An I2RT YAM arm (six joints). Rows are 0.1 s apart.
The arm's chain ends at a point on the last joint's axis. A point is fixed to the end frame.
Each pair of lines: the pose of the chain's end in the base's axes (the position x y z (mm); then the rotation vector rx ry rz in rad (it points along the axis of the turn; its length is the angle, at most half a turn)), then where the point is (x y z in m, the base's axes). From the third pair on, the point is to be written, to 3 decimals.
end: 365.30 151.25 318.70 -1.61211 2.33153 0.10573
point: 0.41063 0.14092 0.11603
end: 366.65 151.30 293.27 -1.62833 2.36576 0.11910
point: 0.40459 0.13799 0.08926
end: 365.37 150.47 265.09 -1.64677 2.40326 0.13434
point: 0.395 0.134 0.060
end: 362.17 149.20 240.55 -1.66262 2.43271 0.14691
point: 0.385 0.130 0.035
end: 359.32 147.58 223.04 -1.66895 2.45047 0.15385
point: 0.379 0.127 0.017
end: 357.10 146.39 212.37 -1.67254 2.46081 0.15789
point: 0.374 0.125 0.006
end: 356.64 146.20 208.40 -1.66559 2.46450 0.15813
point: 0.374 0.125 0.002
